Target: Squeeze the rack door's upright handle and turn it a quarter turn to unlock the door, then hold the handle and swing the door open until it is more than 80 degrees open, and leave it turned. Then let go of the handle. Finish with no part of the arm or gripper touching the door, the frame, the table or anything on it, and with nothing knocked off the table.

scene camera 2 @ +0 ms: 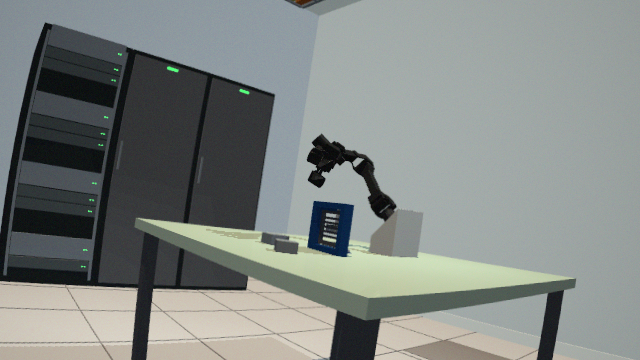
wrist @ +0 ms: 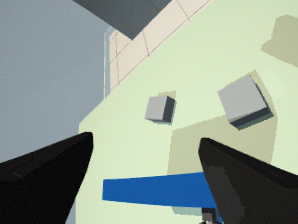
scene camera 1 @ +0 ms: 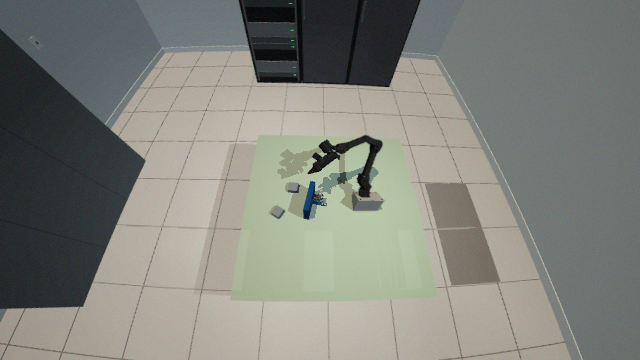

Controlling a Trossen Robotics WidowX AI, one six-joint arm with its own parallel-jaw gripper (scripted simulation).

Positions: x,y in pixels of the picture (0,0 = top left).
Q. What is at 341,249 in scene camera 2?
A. A small blue rack.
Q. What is my gripper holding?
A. Nothing.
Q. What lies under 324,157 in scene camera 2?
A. My gripper.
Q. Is my gripper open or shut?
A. Open.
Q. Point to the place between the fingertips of my gripper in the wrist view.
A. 147,142
